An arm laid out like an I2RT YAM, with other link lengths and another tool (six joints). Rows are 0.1 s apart.
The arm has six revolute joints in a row. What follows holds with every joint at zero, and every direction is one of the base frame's.
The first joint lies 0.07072 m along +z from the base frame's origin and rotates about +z.
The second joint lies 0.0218 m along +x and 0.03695 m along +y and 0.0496 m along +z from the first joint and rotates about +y.
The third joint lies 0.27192 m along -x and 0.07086 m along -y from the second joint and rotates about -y.
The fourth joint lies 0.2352 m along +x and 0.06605 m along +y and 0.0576 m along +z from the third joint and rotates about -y.
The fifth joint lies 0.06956 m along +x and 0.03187 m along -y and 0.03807 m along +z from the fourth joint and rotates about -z.
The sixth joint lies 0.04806 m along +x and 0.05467 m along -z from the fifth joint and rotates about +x.
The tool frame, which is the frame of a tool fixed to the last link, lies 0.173 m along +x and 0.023 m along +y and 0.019 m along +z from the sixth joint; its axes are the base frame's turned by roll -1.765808, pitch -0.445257 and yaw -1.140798 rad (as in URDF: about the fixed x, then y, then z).
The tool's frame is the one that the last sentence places.
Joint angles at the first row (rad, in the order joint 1, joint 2, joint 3, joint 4, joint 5, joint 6):
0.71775, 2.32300, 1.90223, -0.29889, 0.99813, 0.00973
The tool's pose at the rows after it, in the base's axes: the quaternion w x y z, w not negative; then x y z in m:
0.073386, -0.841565, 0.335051, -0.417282, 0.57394, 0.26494, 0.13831
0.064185, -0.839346, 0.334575, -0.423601, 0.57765, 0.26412, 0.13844
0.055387, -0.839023, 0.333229, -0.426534, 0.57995, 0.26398, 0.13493
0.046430, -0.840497, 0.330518, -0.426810, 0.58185, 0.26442, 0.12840
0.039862, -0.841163, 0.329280, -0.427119, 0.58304, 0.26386, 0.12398
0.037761, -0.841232, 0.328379, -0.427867, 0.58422, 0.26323, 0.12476
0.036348, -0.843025, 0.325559, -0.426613, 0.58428, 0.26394, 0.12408
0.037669, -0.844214, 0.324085, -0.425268, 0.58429, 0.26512, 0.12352
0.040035, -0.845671, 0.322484, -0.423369, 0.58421, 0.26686, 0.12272
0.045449, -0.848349, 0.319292, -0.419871, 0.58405, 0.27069, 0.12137
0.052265, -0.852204, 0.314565, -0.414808, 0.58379, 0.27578, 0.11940
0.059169, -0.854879, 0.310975, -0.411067, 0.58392, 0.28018, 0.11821
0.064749, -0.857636, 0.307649, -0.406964, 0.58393, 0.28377, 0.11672
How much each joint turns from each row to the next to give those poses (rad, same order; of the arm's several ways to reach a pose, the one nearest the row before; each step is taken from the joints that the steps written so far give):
-0.00497, 0.02212, 0.02595, -0.00037, 0.01373, -0.01680
-0.00113, 0.02022, 0.02557, 0.00149, 0.01870, -0.01752
0.00000, 0.01984, 0.01753, 0.00078, 0.01298, -0.01221
-0.00001, 0.02173, 0.01447, 0.00040, 0.00761, -0.01108
-0.00076, 0.01371, 0.00800, 0.00038, 0.00611, -0.00686
-0.00189, 0.00233, 0.00576, -0.00002, 0.00115, -0.00762
-0.00001, 0.00040, 0.00041, 0.00000, -0.00344, -0.00687
0.00037, -0.00005, -0.00007, 0.00041, -0.00496, -0.00115
0.00077, 0.00004, 0.00008, -0.00004, -0.00687, 0.00038
0.00190, -0.00003, -0.00005, 0.00154, -0.01373, 0.00076
0.00229, 0.00001, -0.00001, 0.00155, -0.01907, 0.00000
0.00152, 0.00000, 0.00002, 0.00418, -0.01641, 0.00000
0.00077, -0.00001, -0.00002, 0.00153, -0.01564, 0.00038

